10 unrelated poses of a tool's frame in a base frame.
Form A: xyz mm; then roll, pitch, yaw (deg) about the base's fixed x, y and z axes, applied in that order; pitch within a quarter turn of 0, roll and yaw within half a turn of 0.
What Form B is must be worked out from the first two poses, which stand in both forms.
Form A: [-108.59 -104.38 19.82 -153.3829 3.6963 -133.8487]
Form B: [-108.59 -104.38 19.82 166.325 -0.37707 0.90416 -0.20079]
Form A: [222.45 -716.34 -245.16 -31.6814 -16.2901 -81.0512]
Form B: [222.45 -716.34 -245.16 91.347 -0.41091 0.10061 -0.90611]
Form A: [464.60 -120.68 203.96 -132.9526 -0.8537 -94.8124]
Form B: [464.60 -120.68 203.96 149.255 -0.64583 0.69793 -0.30951]
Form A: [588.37 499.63 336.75 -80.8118 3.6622 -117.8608]
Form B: [588.37 499.63 336.75 131.525 -0.34382 0.62234 -0.70319]
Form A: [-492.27 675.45 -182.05 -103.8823 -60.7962 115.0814]
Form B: [-492.27 675.45 -182.05 103.141 -0.12930 -0.94521 0.29976]
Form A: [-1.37 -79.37 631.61 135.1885 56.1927 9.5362]
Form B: [-1.37 -79.37 631.61 136.412 0.85923 0.26567 -0.43719]
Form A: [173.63 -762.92 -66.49 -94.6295 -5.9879 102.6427]
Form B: [173.63 -762.92 -66.49 126.115 -0.48361 -0.66767 0.56598]
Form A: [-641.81 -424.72 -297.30 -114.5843 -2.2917 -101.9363]
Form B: [-641.81 -424.72 -297.30 141.808 -0.56952 0.68435 -0.45531]
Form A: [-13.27 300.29 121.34 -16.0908 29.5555 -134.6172]
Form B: [-13.27 300.29 121.34 132.559 0.19749 0.24279 -0.94976]
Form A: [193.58 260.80 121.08 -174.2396 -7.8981 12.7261]
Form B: [193.58 260.80 121.08 173.414 -0.99148 -0.11405 -0.06291]
